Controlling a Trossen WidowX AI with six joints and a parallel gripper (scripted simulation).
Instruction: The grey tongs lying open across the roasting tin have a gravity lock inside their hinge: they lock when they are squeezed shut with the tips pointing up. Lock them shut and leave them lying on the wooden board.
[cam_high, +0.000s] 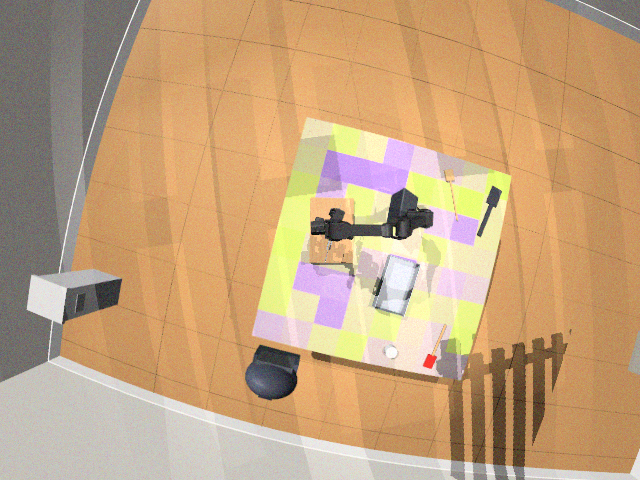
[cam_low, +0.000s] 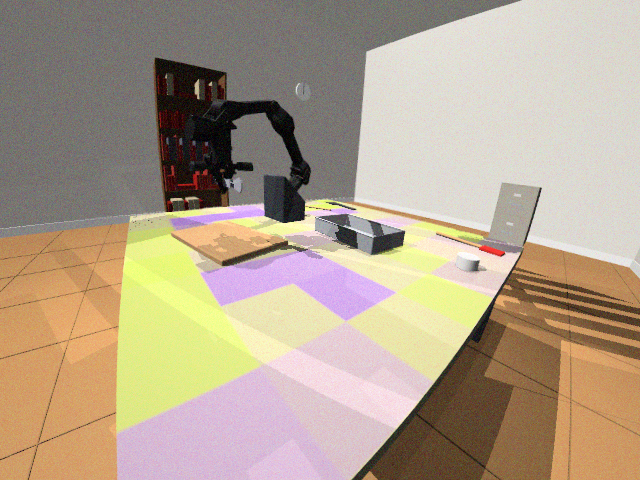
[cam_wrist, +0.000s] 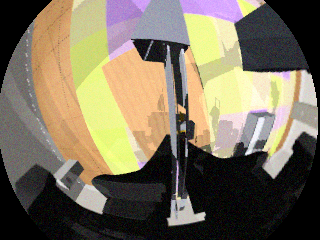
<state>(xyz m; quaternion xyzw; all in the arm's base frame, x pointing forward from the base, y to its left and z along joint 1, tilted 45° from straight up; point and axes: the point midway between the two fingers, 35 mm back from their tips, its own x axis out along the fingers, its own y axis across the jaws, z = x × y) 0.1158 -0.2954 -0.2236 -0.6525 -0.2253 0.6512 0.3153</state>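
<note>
Now: the wooden board 150 mm below my gripper tip. The rest, counted from my gripper tip: red spatula (610 mm ahead, 710 mm to the left, 150 mm below); white cup (630 mm ahead, 440 mm to the left, 140 mm below); roasting tin (250 mm ahead, 400 mm to the left, 130 mm below).
</note>
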